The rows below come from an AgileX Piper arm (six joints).
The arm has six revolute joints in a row. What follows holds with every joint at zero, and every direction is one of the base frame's. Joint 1 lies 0.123 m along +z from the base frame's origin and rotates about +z. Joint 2 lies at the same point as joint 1 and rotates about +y. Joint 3 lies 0.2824 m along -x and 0.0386 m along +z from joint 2 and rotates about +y. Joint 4 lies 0.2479 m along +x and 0.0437 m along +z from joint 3 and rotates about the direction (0.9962, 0, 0.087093). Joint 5 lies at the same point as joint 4 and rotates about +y. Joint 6 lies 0.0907 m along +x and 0.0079 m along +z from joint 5 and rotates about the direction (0.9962, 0, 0.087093). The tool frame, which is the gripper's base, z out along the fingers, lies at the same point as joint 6; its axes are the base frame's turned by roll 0, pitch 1.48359 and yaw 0 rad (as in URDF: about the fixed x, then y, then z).
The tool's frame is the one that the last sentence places.
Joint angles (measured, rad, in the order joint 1, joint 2, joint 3, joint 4, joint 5, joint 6), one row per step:
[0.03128 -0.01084 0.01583 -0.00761 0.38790 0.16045]
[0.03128 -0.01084 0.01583 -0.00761 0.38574 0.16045]
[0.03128 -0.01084 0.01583 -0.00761 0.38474 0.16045]
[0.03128 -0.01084 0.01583 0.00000 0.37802 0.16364]
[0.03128 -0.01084 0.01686 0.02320 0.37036 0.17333]
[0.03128 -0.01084 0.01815 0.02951 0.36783 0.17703]
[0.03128 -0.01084 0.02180 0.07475 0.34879 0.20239]
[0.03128 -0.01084 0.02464 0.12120 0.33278 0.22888]
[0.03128 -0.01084 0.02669 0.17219 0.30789 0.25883]
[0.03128 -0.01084 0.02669 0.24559 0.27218 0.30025]
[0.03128 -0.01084 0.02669 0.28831 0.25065 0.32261]
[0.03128 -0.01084 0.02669 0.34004 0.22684 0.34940]
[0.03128 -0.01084 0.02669 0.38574 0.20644 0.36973]
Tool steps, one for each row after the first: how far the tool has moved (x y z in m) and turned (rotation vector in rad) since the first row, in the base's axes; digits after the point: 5 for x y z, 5 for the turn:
[0.00006 0.00000 0.00019 0.00007 -0.00216 0.00002]
[0.00009 0.00000 0.00027 0.00010 -0.00316 0.00002]
[0.00026 0.00027 0.00086 0.01093 -0.00955 -0.00028]
[0.00045 0.00104 0.00119 0.04353 -0.01512 -0.00140]
[0.00053 0.00125 0.00098 0.05340 -0.01602 -0.00206]
[0.00102 0.00262 0.00150 0.12335 -0.02879 -0.00675]
[0.00140 0.00391 0.00208 0.19565 -0.03883 -0.01219]
[0.00195 0.00506 0.00377 0.27640 -0.05772 -0.01912]
[0.00259 0.00630 0.00727 0.39147 -0.08701 -0.02932]
[0.00293 0.00679 0.00939 0.45697 -0.10453 -0.03543]
[0.00327 0.00721 0.01177 0.53601 -0.12313 -0.04318]
[0.00351 0.00741 0.01381 0.60265 -0.13891 -0.04975]

